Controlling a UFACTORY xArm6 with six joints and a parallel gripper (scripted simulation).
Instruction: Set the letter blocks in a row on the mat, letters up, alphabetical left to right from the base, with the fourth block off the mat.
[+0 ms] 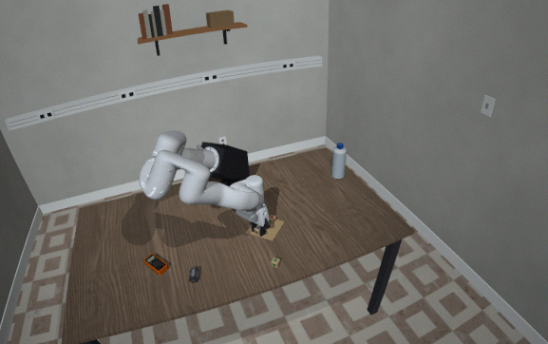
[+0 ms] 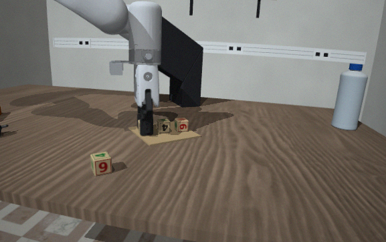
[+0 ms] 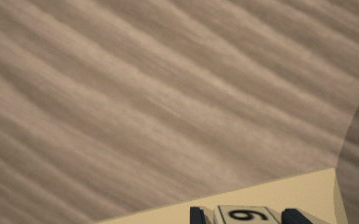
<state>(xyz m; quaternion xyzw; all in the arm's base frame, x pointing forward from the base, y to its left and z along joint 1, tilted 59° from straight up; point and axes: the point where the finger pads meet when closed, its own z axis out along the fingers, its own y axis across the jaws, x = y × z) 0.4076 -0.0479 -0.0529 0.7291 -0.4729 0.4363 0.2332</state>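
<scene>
Now: the tan mat 10 mm behind my hand, 50 mm to the left of it and 20 mm below it. Round my hand: white bottle 60 mm behind, 630 mm to the left, 70 mm above; then orange meter 130 mm behind, 480 mm to the right, 10 mm below; then grey device 20 mm ahead, 370 mm to the right, 10 mm below.
</scene>
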